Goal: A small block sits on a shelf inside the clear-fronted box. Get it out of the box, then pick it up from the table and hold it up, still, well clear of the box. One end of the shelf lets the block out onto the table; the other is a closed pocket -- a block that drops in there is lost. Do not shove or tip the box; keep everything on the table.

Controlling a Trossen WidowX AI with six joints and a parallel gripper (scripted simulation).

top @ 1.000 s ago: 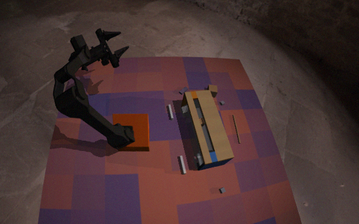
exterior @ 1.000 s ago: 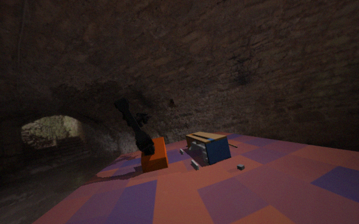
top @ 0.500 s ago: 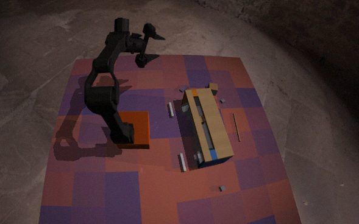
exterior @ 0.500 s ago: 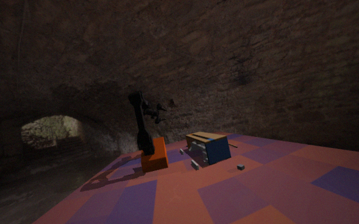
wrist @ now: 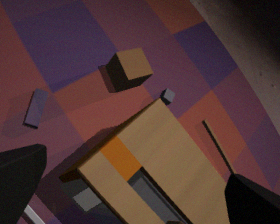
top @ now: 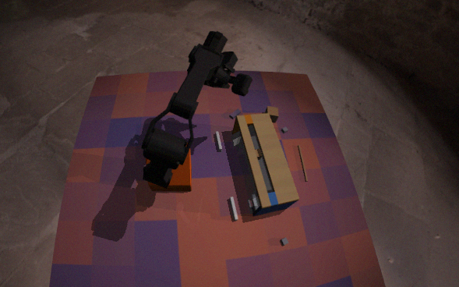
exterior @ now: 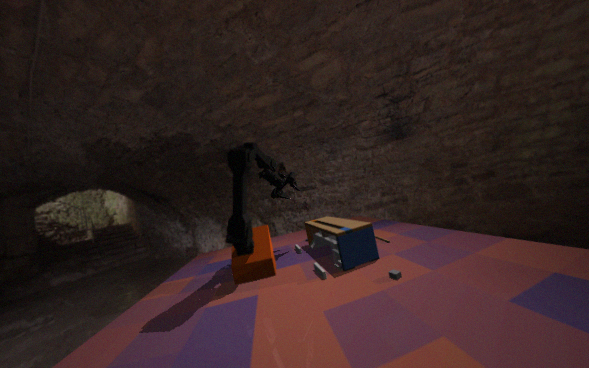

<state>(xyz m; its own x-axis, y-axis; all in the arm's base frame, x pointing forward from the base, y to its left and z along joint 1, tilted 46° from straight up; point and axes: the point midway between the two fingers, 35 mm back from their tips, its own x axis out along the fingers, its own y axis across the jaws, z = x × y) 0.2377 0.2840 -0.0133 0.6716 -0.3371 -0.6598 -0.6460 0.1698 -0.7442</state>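
Now: the long box 220 mm below my gripper tip, 170 mm to the right of it and 80 mm ahead of it. Round my gripper tip: thin wooden stick: 330 mm ahead, 280 mm below, 140 mm to the right; small brown block: 200 mm below, 150 mm to the right, 90 mm ahead.
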